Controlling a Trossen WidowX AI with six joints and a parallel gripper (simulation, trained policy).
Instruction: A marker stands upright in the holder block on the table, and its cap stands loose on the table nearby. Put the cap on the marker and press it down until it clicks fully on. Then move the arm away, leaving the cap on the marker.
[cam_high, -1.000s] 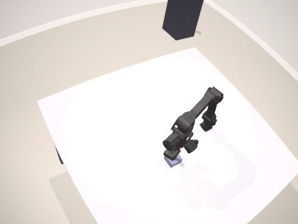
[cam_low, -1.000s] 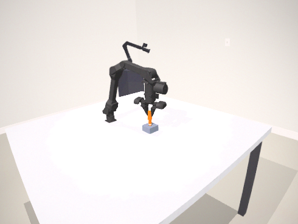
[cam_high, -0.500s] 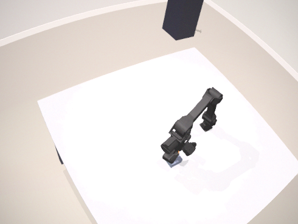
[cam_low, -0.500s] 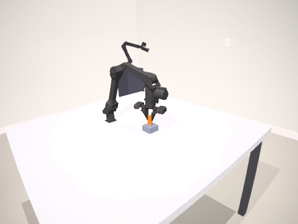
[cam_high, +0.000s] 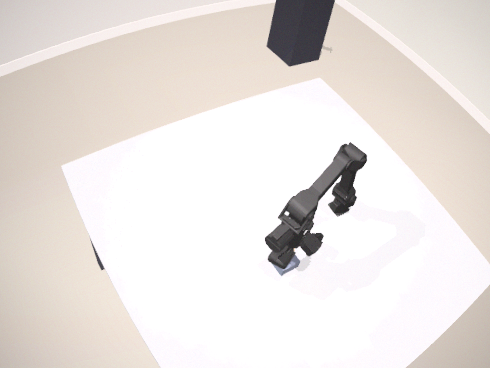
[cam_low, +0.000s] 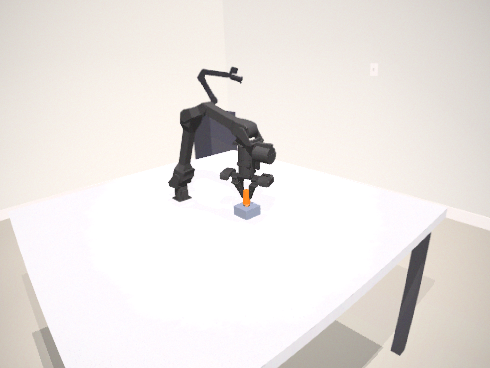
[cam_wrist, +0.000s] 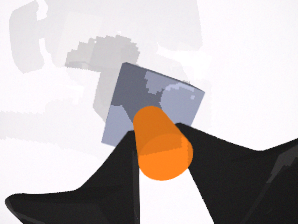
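The orange marker lies 1 cm above my gripper tip. Round my gripper tip: orange cap 1 cm above; then grey holder block 5 cm below.
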